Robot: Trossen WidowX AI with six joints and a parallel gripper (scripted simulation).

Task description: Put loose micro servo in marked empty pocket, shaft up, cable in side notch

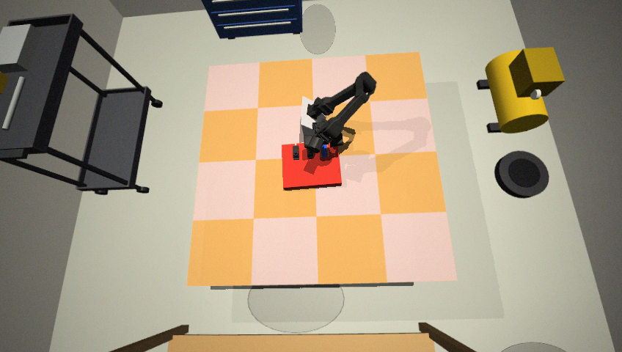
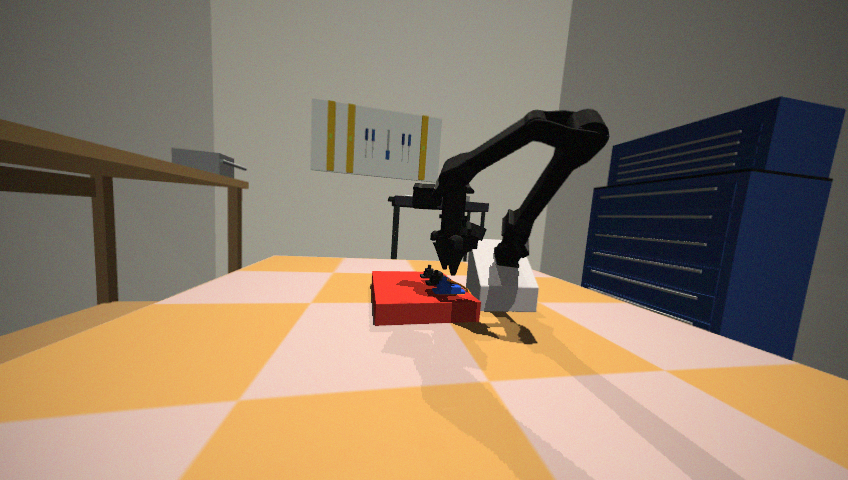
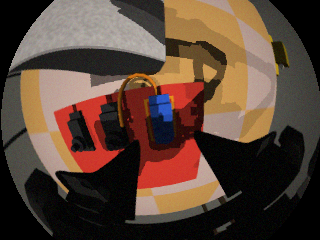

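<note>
Right now the red deck is 12 cm ahead of my gripper tip, 6 cm to the right of it and 8 cm below it.
</note>
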